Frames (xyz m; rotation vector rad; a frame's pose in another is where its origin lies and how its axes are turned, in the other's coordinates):
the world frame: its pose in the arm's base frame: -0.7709 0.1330 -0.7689 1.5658 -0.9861 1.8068
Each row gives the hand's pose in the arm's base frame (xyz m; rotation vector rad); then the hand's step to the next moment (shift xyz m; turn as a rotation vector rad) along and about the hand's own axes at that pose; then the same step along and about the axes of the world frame.
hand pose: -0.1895 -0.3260 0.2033 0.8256 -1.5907 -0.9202
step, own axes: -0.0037 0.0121 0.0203 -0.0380 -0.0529 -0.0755
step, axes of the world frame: 0.0090 0.0078 -0.0207 -0.0673 -0.0561 0.0477
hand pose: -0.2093 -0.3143 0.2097 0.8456 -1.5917 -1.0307
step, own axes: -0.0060 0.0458 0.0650 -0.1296 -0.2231 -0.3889
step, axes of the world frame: 0.0404 0.0232 -0.0647 -0.2723 -0.2642 0.2718
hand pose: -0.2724 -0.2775 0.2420 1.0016 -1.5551 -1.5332
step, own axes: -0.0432 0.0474 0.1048 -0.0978 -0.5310 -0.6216
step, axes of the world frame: 0.0528 0.0046 -0.1108 -0.5967 -0.3030 0.4797
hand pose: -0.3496 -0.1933 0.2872 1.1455 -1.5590 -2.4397
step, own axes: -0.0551 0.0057 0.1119 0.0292 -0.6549 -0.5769
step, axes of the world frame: 0.0586 -0.0496 -0.0985 -0.7434 -0.2419 0.3890
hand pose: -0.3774 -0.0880 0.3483 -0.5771 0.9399 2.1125
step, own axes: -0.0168 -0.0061 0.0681 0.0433 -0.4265 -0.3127
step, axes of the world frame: 0.0459 -0.0433 -0.0311 -0.4602 -0.1792 0.1940
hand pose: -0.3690 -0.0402 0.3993 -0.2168 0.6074 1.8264
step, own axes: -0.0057 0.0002 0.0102 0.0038 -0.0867 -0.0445
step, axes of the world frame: 0.0104 -0.0048 0.0022 -0.0766 -0.0464 0.0386
